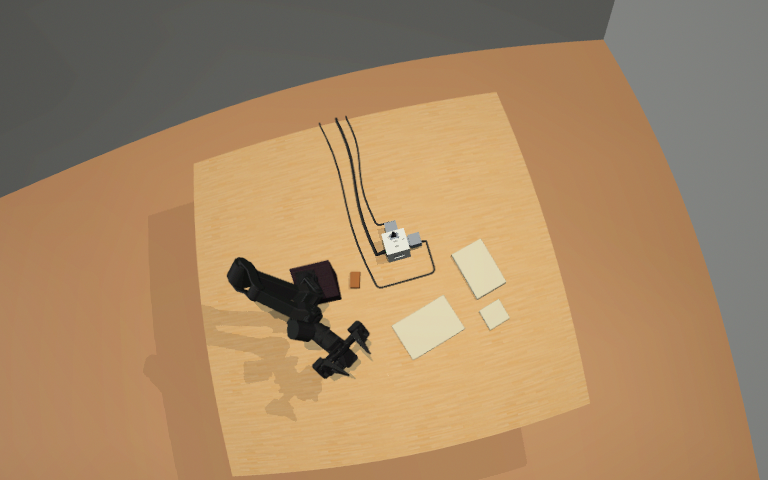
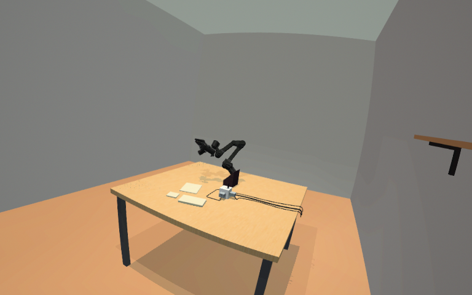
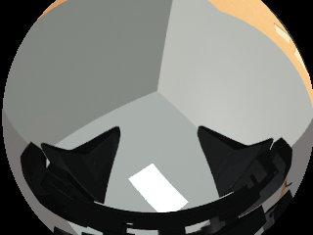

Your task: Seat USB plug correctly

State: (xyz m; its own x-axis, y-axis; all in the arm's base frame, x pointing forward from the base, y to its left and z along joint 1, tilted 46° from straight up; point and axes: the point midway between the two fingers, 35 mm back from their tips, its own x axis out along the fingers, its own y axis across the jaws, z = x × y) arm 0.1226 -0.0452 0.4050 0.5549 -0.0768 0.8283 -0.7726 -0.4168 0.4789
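My gripper tip is 460 mm to the right of the black USB plug, 270 mm above it and 140 mm short of it. From my gripper tip the other things lie so: orange block 360 mm below, 350 mm to the left, 10 mm behind.
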